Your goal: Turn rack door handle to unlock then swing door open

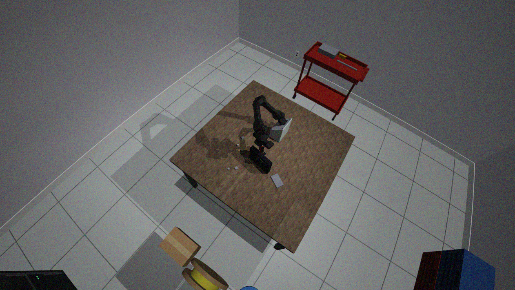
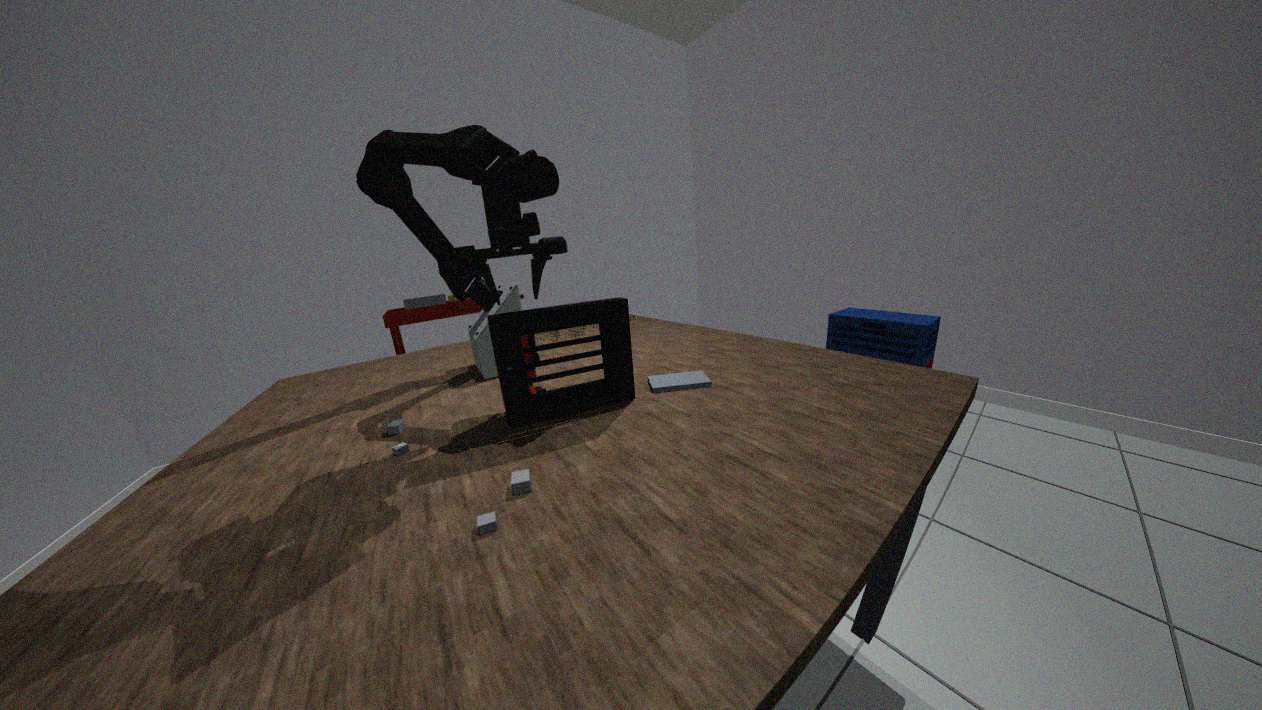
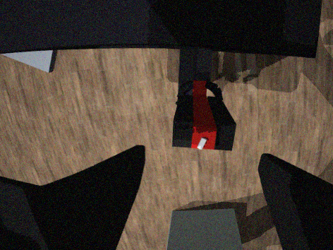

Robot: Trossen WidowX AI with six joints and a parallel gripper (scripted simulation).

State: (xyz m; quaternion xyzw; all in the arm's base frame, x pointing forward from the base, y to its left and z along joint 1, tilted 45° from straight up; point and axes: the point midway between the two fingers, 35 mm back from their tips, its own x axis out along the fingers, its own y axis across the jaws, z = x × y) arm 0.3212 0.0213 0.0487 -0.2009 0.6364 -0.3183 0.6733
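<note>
Right now my gripper tip is 90 mm above the door handle. Round my gripper tip: flat grey plate: 120 mm ahead, 260 mm to the left, 180 mm below.
</note>
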